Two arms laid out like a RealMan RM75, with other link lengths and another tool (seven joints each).
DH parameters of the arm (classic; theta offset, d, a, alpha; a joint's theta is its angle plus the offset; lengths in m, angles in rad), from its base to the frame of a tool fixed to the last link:
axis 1: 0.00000 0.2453 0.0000 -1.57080
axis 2: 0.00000 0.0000 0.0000 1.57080
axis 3: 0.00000 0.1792 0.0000 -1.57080
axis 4: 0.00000 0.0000 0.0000 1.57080
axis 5: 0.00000 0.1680 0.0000 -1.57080
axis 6: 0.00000 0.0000 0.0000 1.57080
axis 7: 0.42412 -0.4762 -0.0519 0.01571
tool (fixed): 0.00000 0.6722 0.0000 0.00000
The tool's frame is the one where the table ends.
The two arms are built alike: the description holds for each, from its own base.
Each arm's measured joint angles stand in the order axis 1, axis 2, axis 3, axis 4, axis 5, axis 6, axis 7.
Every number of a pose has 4 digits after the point.
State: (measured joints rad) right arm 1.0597 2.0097 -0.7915 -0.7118 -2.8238 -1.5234 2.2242; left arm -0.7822 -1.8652 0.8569 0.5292 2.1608 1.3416 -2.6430
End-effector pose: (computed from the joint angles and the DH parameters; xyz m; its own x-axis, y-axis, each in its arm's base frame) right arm 0.1441 0.3842 0.0065 0.4316 -0.9003 0.0563 -0.8125 -0.4151 -0.4092; left arm -0.2128 0.3028 0.0050 0.4840 0.8190 0.3081 0.8747 -0.4634 -0.1422
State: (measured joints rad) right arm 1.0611 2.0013 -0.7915 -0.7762 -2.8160 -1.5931 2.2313; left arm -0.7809 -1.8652 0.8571 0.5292 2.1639 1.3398 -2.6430
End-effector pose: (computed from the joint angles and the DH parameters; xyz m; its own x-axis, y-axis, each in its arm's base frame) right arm 0.1355 0.3834 0.0167 0.4420 -0.8950 0.0602 -0.8088 -0.4266 -0.4047; left arm -0.2140 0.3026 0.0051 0.4837 0.8198 0.3066 0.8750 -0.4618 -0.1455
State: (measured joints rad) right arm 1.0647 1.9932 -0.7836 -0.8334 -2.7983 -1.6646 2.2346; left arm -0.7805 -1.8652 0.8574 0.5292 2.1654 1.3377 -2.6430
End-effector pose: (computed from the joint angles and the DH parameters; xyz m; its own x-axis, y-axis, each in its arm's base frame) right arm 0.1251 0.3809 0.0250 0.4530 -0.8893 0.0631 -0.8108 -0.4404 -0.3855; left arm -0.2146 0.3027 0.0052 0.4838 0.8198 0.3064 0.8750 -0.4610 -0.1481
